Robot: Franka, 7 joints.
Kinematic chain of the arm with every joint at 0, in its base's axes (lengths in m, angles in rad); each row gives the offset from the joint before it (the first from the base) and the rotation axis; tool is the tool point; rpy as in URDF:
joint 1: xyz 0 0 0.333 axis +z
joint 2: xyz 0 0 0 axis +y
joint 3: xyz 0 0 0.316 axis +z
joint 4: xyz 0.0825 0 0 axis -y
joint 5: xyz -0.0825 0 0.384 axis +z
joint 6: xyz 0 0 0 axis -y
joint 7: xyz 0.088 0 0 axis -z
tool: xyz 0 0 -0.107 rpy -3.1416 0 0
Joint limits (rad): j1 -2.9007..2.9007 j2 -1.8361..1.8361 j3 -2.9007..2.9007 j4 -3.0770..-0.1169 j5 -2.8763..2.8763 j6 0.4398..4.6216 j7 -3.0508..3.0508
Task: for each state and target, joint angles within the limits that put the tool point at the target. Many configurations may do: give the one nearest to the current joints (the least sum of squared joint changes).
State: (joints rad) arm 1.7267 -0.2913 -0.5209 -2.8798 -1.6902 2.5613 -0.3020
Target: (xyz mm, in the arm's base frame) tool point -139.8 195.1 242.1
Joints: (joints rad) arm 2.0815 -0.4114 -0.2551 -3.0770 -1.9362 3.0409 -0.3020
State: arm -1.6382 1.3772 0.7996 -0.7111 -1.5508 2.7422 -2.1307
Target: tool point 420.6 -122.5 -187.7
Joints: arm -1.3750 1.7936 0.6215 -1.7298 -1.6578 2.7956 -2.1307
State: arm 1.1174 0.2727 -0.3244 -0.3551 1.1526 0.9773 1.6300
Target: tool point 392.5 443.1 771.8
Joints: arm 0.8619 0.5166 -0.4511 -0.5340 1.0877 1.0319 1.6300
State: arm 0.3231 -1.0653 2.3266 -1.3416 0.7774 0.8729 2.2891
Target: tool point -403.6 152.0 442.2
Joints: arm 0.3693 -0.3235 2.1546 -1.8448 0.5641 0.4398 2.2891
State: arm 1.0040 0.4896 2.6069 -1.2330 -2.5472 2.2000 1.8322
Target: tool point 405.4 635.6 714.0
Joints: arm 0.6443 1.3800 2.4015 -0.7983 -2.5375 2.0140 1.8322
